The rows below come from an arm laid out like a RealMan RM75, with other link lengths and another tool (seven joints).
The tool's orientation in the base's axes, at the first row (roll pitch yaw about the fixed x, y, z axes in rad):
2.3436 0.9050 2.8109
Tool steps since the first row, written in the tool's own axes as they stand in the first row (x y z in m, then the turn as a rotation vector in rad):
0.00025 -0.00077 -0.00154 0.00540 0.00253 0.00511
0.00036 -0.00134 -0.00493 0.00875 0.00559 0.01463
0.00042 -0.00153 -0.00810 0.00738 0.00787 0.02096
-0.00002 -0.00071 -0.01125 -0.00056 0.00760 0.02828
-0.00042 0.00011 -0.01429 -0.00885 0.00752 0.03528
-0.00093 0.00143 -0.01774 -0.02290 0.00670 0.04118
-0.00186 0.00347 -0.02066 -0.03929 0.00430 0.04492
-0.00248 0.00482 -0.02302 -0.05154 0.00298 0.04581
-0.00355 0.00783 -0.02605 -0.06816 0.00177 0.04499
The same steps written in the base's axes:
-0.00107 -0.00137 0.00013 -0.00009 0.00577 -0.00533
-0.00351 -0.00352 0.00125 0.00418 0.01377 -0.01072
-0.00587 -0.00525 0.00249 0.00904 0.01857 -0.01136
-0.00823 -0.00622 0.00455 0.01926 0.02040 -0.00839
-0.01053 -0.00712 0.00654 0.02939 0.02217 -0.00493
-0.01323 -0.00783 0.00901 0.04229 0.02160 0.00321
-0.01551 -0.00775 0.01191 0.05541 0.01816 0.01343
-0.01733 -0.00792 0.01401 0.06364 0.01503 0.02210
-0.01990 -0.00711 0.01749 0.07310 0.01027 0.03498

